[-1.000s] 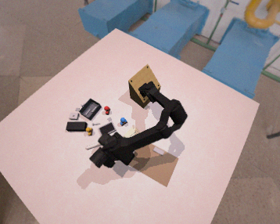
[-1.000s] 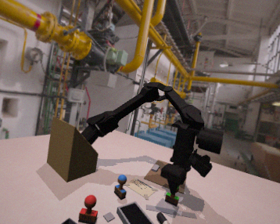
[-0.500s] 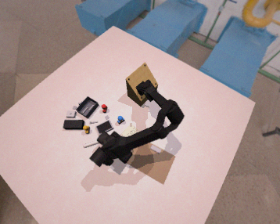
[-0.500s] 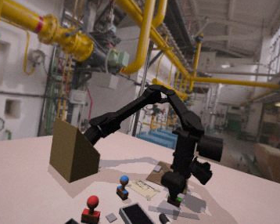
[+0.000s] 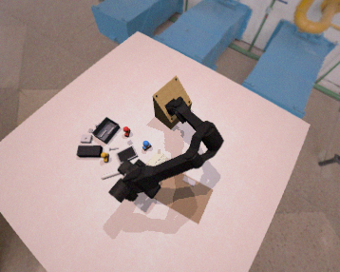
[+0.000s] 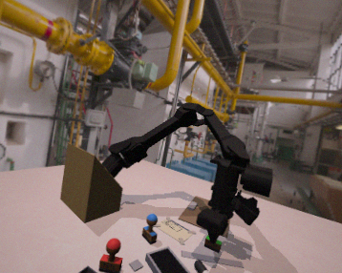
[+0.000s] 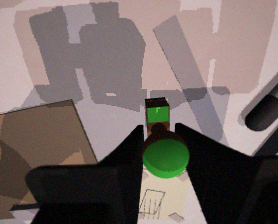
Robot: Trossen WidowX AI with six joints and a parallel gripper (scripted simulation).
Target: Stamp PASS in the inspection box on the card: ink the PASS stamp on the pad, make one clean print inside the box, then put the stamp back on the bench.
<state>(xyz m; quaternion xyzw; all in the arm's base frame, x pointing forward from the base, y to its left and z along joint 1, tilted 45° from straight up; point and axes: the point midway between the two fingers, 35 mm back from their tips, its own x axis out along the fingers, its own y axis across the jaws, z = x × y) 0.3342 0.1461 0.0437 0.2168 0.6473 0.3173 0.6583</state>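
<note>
The grey ruler lies 20 mm ahead of my gripper tip, 40 mm to the right of it and 20 mm below it. From my gripper tip the other things lie so: green-knobbed stamp: right at my gripper tip; cream card: 120 mm behind, 20 mm to the right, 20 mm below; marker: 40 mm ahead, 110 mm to the right, 10 mm below.
</note>
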